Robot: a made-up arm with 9 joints. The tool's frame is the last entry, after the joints.
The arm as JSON. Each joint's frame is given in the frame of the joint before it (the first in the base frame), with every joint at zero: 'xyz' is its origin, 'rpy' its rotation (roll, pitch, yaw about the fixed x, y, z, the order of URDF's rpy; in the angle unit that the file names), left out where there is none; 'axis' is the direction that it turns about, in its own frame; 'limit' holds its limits. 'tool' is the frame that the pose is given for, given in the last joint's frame.
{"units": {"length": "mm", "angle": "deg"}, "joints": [
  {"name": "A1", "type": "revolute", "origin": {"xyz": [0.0, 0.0, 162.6]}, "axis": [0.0, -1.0, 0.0], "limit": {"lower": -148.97, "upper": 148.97}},
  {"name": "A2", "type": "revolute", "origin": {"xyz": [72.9, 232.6, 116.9]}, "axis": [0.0, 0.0, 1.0], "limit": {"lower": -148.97, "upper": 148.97}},
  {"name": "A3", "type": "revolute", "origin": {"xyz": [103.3, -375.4, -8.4]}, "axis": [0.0, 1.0, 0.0], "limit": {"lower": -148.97, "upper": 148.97}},
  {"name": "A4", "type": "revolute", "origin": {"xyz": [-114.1, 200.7, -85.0]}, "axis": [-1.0, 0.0, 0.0], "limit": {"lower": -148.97, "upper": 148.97}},
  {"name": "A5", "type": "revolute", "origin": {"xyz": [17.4, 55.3, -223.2]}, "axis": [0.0, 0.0, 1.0], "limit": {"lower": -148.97, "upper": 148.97}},
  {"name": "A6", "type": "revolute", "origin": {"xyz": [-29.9, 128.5, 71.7]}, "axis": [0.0, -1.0, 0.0], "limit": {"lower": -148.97, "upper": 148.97}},
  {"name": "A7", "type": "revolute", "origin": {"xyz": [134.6, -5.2, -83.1]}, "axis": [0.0, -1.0, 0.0], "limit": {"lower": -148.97, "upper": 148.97}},
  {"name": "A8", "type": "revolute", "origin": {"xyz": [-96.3, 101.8, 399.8]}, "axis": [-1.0, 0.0, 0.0], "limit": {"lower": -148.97, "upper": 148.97}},
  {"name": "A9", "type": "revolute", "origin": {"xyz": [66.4, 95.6, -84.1]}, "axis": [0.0, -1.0, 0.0], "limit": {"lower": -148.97, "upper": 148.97}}
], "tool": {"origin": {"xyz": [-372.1, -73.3, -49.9]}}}
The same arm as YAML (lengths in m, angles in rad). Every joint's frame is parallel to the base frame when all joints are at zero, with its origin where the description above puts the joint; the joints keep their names.
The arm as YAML. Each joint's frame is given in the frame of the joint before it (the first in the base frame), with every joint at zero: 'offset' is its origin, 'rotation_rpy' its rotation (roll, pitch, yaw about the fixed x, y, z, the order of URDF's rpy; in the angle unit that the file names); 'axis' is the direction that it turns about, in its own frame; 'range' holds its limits. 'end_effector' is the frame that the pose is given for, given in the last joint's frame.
length_unit: m
angle_unit: rad
chain:
  - id: A1
    offset: [0.0, 0.0, 0.1626]
    rotation_rpy: [0.0, 0.0, 0.0]
    axis: "-y"
    range: [-2.6, 2.6]
  - id: A2
    offset: [0.0729, 0.2326, 0.1169]
    rotation_rpy: [0.0, 0.0, 0.0]
    axis: "+z"
    range: [-2.6, 2.6]
  - id: A3
    offset: [0.1033, -0.3754, -0.0084]
    rotation_rpy: [0.0, 0.0, 0.0]
    axis: "+y"
    range: [-2.6, 2.6]
  - id: A4
    offset: [-0.1141, 0.2007, -0.085]
    rotation_rpy: [0.0, 0.0, 0.0]
    axis: "-x"
    range: [-2.6, 2.6]
  - id: A5
    offset: [0.0174, 0.0553, -0.2232]
    rotation_rpy: [0.0, 0.0, 0.0]
    axis: "+z"
    range: [-2.6, 2.6]
  - id: A6
    offset: [-0.0299, 0.1285, 0.0717]
    rotation_rpy: [0.0, 0.0, 0.0]
    axis: "-y"
    range: [-2.6, 2.6]
  - id: A7
    offset: [0.1346, -0.0052, -0.0831]
    rotation_rpy: [0.0, 0.0, 0.0]
    axis: "-y"
    range: [-2.6, 2.6]
  - id: A8
    offset: [-0.0963, 0.1018, 0.3998]
    rotation_rpy: [0.0, 0.0, 0.0]
    axis: "-x"
    range: [-2.6, 2.6]
  - id: A9
    offset: [0.0664, 0.0956, -0.0841]
    rotation_rpy: [0.0, 0.0, 0.0]
    axis: "-y"
    range: [-2.6, 2.6]
end_effector:
  offset: [-0.3721, -0.0733, -0.0499]
  rotation_rpy: [0.0, 0.0, 0.0]

